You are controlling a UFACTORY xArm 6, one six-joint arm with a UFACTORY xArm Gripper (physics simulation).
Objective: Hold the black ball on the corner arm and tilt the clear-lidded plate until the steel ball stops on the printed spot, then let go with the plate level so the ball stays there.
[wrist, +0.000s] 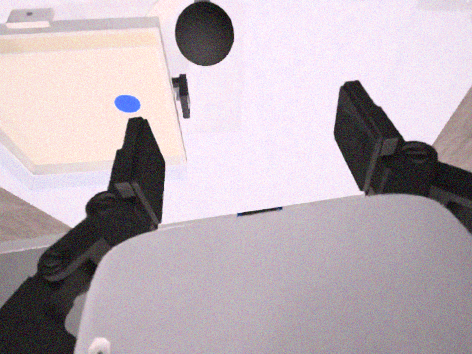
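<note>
The black ball is at the top of the wrist view, beside the upper right corner of the plate. The plate, cream inside with pale walls, fills the upper left and runs out of the frame. Its printed blue spot shows just above the left fingertip. The steel ball does not show in this view. My gripper is open, its fingers wide apart. The black ball lies beyond the fingertips, above and between them in the picture, and is not touched.
A small black bracket stands at the plate's right side. A light bracket is at its top edge. A white surface lies under the plate, with wood-coloured floor at the lower left and at the right edge.
</note>
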